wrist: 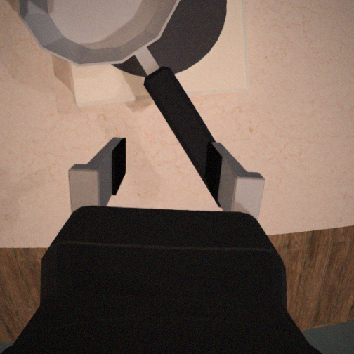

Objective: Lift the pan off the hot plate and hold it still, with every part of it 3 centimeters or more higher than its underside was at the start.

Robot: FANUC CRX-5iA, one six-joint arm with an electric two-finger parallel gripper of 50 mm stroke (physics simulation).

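The grey, many-sided pan (92, 56) is at the upper left of the wrist view, cut off by the top edge. It covers part of the hot plate (235, 65), a cream base with a dark round disc, and is off-centre to the left of that disc. Its black handle (177, 107) slants down and right, and its lower end passes behind the right finger. My gripper (165, 157) is open, with marble showing between the fingers. The handle is not gripped. Whether the pan's underside touches the disc cannot be seen.
The pale marble counter (300, 150) surrounds the hot plate. Its front edge crosses the view below the fingers, with brown wood (320, 270) beyond it and a dark grey-green strip at the bottom corners.
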